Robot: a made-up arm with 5 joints.
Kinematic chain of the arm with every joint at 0, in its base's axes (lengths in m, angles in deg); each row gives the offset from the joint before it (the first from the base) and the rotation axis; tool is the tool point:
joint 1: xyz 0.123 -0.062 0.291 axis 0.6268 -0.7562 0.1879
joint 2: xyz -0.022 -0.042 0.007 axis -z
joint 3: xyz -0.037 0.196 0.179 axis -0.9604 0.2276 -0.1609
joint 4: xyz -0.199 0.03 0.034 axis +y
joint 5: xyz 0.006 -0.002 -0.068 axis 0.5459 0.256 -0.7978
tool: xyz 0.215 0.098 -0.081
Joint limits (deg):
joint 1: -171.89..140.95
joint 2: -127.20..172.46
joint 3: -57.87..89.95
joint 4: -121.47..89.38
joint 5: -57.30..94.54
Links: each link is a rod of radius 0.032 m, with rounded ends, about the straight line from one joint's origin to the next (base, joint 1, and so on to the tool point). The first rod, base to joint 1, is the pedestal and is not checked.
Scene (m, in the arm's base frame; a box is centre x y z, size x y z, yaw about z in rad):
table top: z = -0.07
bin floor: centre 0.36 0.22 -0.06 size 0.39 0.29 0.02 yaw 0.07
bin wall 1: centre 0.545 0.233 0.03 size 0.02 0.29 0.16 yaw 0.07
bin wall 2: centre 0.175 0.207 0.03 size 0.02 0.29 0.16 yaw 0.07
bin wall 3: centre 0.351 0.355 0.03 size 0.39 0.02 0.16 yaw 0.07
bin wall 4: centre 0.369 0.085 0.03 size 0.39 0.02 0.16 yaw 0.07
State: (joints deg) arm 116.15 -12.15 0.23 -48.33 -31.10
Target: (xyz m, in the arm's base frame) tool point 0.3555 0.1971 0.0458
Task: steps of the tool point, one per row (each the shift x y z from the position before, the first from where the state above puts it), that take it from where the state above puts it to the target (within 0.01 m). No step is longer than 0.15 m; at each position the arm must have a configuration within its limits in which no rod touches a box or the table.
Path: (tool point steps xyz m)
1: 0.0123 0.0239 0.1224
2: 0.0453 0.0455 0.1039
3: 0.0720 0.0595 0.0750
4: 0.0903 0.0653 0.0395
5: 0.0990 0.0628 0.0014
6: 0.0984 0.0527 -0.0350
7: 0.0889 0.0365 -0.0670
8: 0.0722 0.0158 -0.0919
9: 0.0502 -0.0076 -0.1077
10: 0.0249 -0.0317 -0.1137
11: -0.0017 -0.0547 -0.1096

